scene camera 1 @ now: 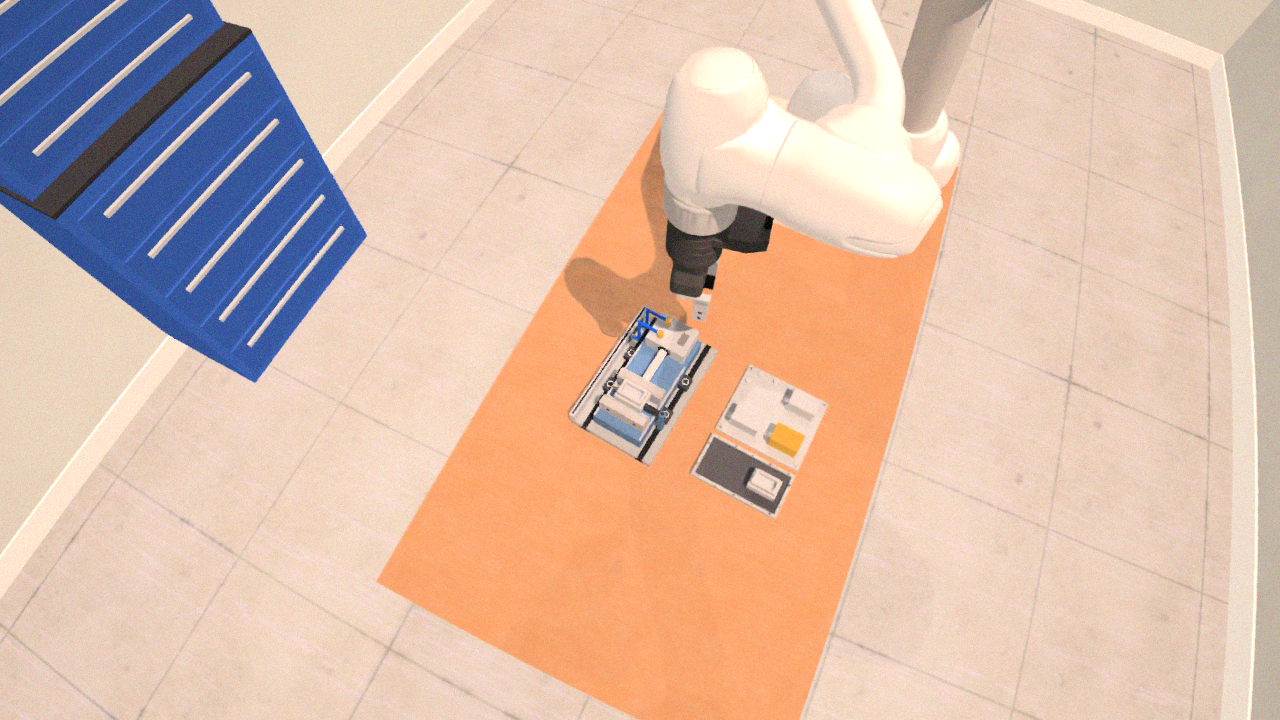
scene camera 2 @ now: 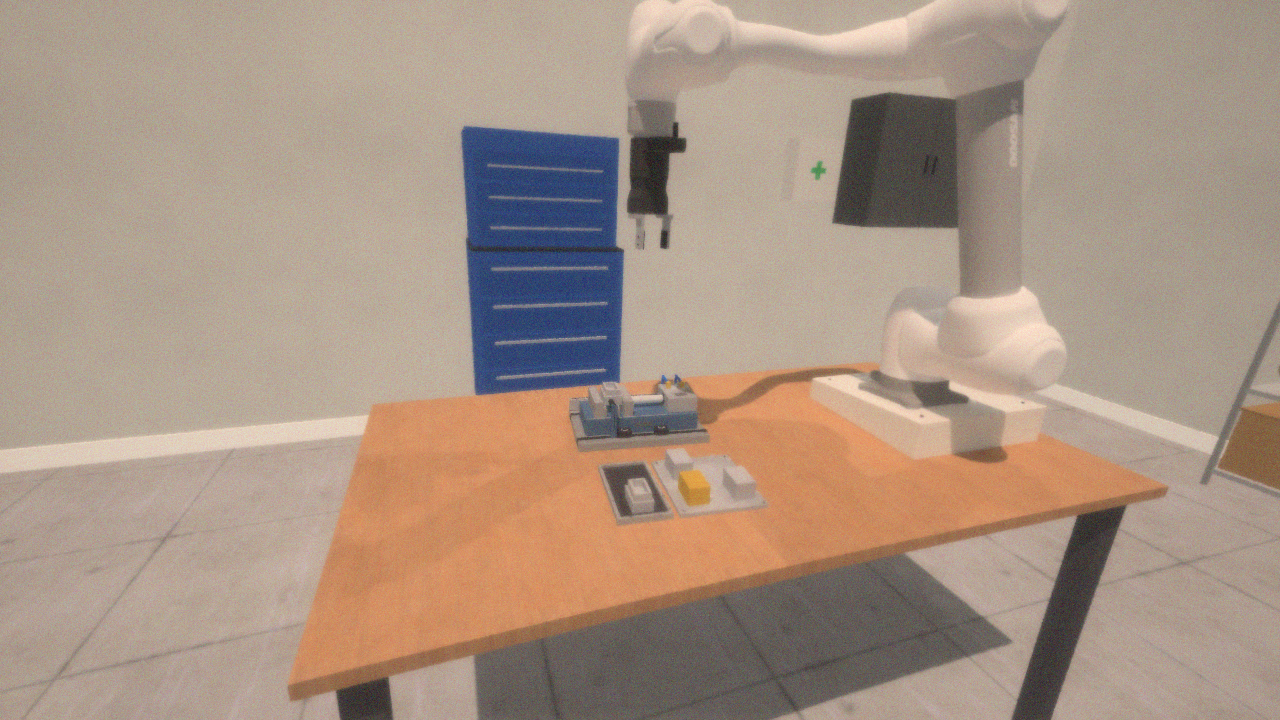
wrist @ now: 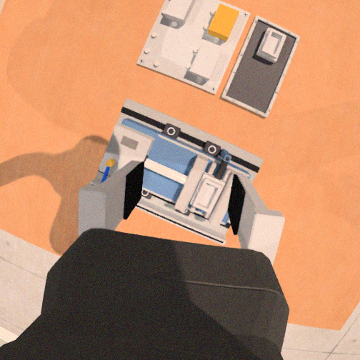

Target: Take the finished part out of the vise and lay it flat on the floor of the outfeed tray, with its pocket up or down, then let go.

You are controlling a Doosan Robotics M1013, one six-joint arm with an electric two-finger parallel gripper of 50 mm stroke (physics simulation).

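Observation:
The finished part, pale grey with its pocket up, sits between the jaws of the vise, which has a blue body. The outfeed tray has a dark floor and a light rim. My gripper is open and empty, fingers pointing down, high above the table. In the wrist view the vise and part show beyond and between its fingers. In scene camera 1's view the fingers are partly hidden.
Another pale part with its pocket up lies at one end of the outfeed tray. Beside the tray a light plate bears two grey blocks and an orange block. Blue, orange-tipped nozzles stand at the vise's end.

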